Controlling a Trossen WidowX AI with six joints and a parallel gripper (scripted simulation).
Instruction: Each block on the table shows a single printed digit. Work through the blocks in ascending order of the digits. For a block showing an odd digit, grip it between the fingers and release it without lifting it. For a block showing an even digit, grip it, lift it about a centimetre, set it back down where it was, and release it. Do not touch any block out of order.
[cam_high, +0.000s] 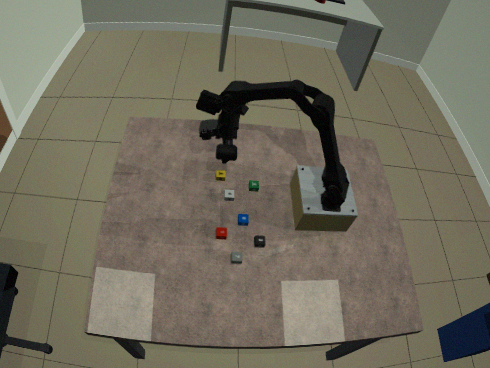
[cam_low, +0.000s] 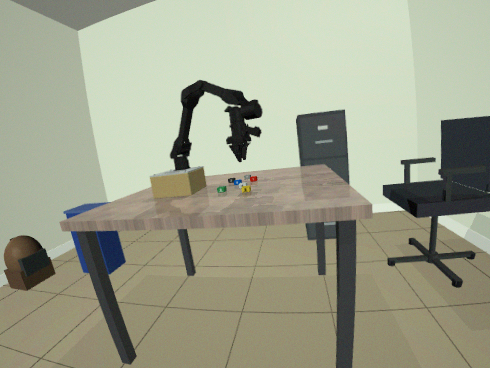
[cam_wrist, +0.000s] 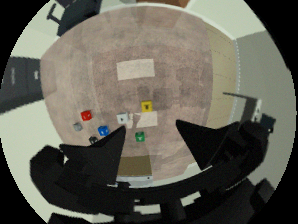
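Right now my gripper tip is 2 cm past the red block, 23 cm to the right of it and 11 cm above it. The rest, counted from my gripper tip: white block: 3 cm behind, 8 cm to the left, 11 cm below; yellow block: 11 cm below; green block: 12 cm behind, 3 cm to the left, 11 cm below.
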